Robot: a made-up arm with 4 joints.
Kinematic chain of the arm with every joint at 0, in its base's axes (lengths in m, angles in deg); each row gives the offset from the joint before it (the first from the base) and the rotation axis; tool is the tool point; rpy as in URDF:
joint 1: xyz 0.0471 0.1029 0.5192 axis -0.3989 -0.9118 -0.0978
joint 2: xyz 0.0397 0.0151 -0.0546 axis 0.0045 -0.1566 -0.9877
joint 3: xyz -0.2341 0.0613 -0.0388 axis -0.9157 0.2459 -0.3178
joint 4: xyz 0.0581 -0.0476 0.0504 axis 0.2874 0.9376 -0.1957
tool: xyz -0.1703 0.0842 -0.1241 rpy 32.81 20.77 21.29
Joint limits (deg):
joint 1: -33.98..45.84
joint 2: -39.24..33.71
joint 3: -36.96..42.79
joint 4: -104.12..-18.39
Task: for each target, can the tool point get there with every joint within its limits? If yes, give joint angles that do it. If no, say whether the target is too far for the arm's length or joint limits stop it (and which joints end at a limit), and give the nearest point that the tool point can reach.
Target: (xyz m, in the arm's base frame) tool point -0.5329 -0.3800 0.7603
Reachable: no: too far | nearest point -0.2454 -0.0646 0.4687 | short by 0.517 m
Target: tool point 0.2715 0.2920 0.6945
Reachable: no: joint limits stop it (at a limit: joint 1, joint 2, joint 3, joint 4) | nearest point 0.2544 0.1404 0.4431 | short by 0.294 m
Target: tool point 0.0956 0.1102 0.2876
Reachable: yes | joints 20.46 -19.92 -15.35 -90.49
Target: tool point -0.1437 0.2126 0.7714
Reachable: no: joint limits stop it (at a limit: joint 1, joint 3, joint 4) | nearest point -0.2858 0.2264 0.5170 | short by 0.292 m
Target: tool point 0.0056 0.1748 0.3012
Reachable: yes | joints -15.65 12.19 -10.36 -95.00
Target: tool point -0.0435 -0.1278 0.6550
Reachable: no: joint limits stop it (at a limit: joint 1, joint 3, joint 4) | nearest point 0.1422 -0.0584 0.4676 | short by 0.273 m
